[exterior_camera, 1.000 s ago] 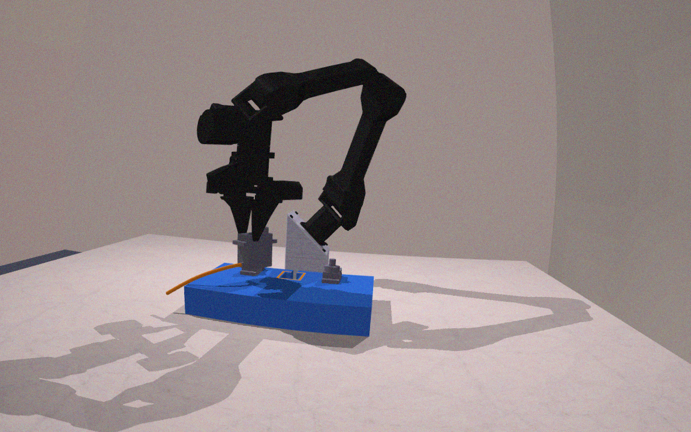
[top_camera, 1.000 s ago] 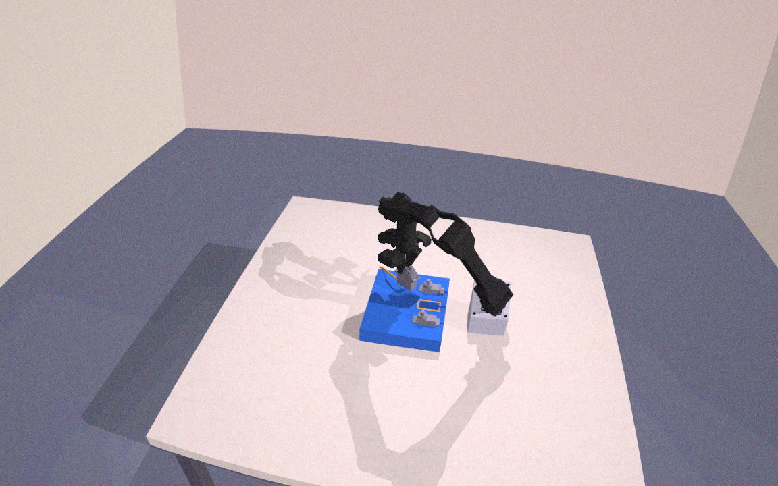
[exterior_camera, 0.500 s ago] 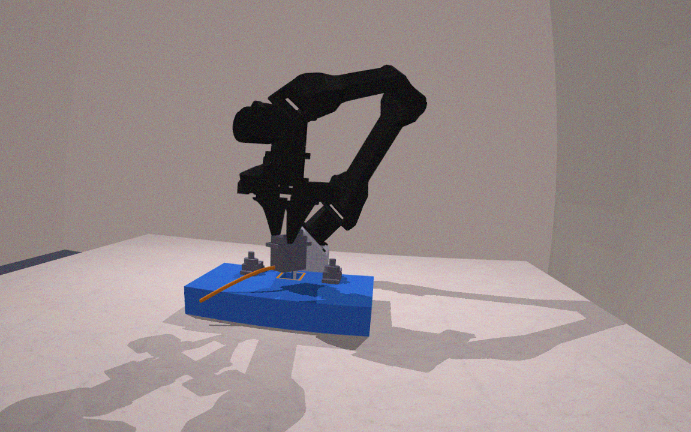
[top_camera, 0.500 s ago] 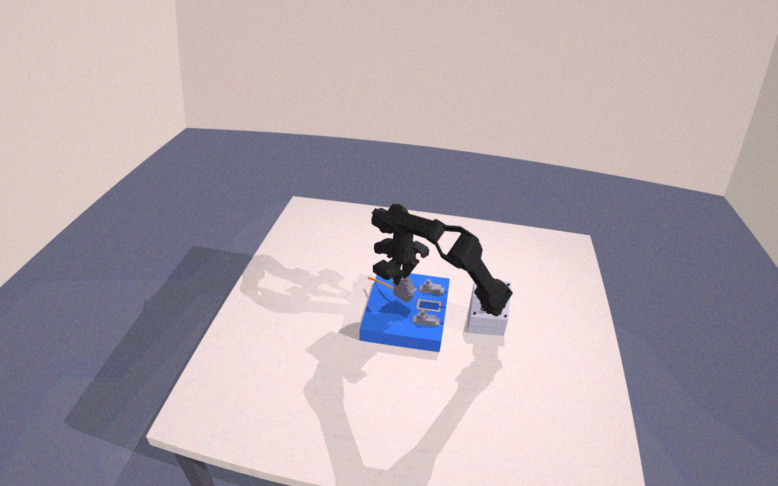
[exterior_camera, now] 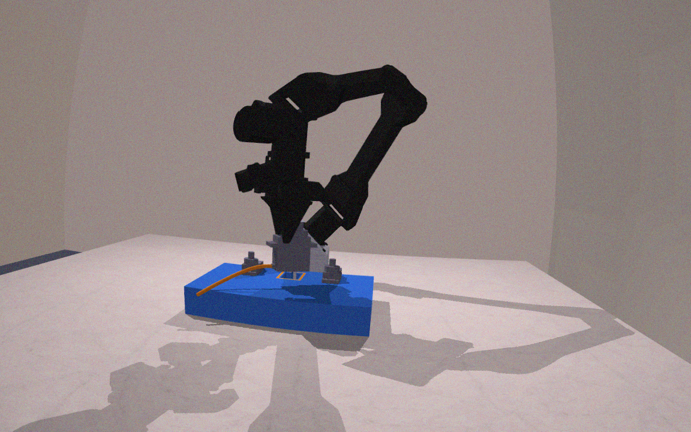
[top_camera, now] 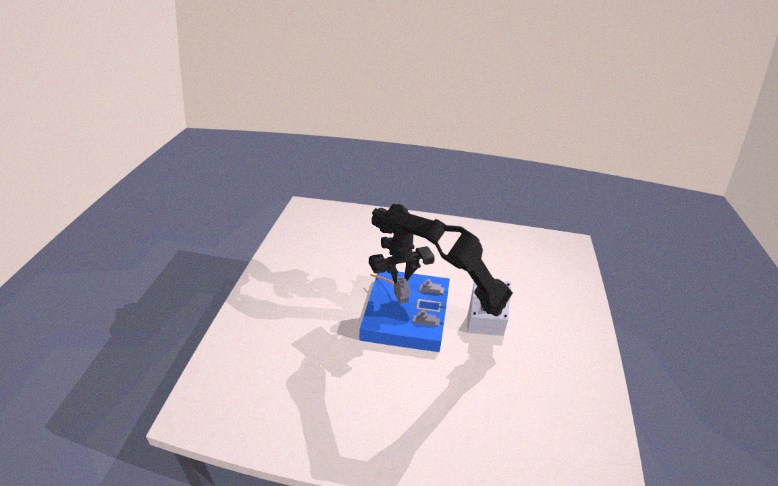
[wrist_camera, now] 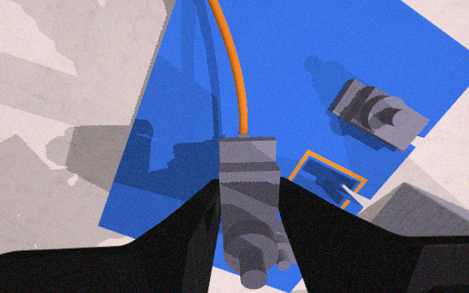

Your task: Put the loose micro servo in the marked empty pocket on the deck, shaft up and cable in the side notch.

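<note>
Right now my gripper tip is 10 cm above the blue deck and 1 cm short of it.
</note>
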